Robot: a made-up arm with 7 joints. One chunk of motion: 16 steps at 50 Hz.
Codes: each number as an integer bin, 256 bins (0 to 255) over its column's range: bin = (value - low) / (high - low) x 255, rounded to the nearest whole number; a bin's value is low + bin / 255 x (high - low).
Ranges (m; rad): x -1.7..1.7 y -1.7..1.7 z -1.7..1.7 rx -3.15..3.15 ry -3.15..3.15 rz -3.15..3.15
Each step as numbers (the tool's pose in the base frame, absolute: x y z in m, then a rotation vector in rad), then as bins.
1 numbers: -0.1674 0.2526 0.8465 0.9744 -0.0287 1.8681
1 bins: 115 146 191 167 126 203
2 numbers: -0.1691 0.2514 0.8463 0.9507 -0.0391 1.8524
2 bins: 115 146 191 166 126 202
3 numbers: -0.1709 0.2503 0.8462 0.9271 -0.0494 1.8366
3 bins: 115 146 191 165 126 202
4 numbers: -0.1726 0.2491 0.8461 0.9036 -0.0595 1.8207
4 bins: 115 146 191 164 125 201
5 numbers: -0.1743 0.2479 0.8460 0.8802 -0.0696 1.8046
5 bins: 114 146 191 163 125 201
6 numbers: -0.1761 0.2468 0.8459 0.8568 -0.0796 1.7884
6 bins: 114 146 191 162 124 200
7 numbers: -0.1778 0.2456 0.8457 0.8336 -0.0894 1.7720
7 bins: 114 146 191 161 124 199
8 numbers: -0.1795 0.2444 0.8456 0.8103 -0.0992 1.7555
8 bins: 114 146 191 160 123 199
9 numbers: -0.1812 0.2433 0.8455 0.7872 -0.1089 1.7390
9 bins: 114 146 191 159 123 198
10 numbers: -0.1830 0.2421 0.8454 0.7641 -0.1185 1.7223
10 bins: 114 146 191 158 123 197
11 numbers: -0.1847 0.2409 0.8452 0.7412 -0.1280 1.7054
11 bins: 114 146 191 158 122 197
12 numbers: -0.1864 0.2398 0.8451 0.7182 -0.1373 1.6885
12 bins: 114 145 191 157 122 196
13 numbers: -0.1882 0.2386 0.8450 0.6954 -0.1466 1.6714
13 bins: 113 145 191 156 122 195
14 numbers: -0.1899 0.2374 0.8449 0.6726 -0.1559 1.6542
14 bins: 113 145 191 155 121 194
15 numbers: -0.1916 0.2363 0.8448 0.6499 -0.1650 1.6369
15 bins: 113 145 191 154 121 194
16 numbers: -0.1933 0.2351 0.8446 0.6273 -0.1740 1.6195
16 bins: 113 145 191 153 120 193
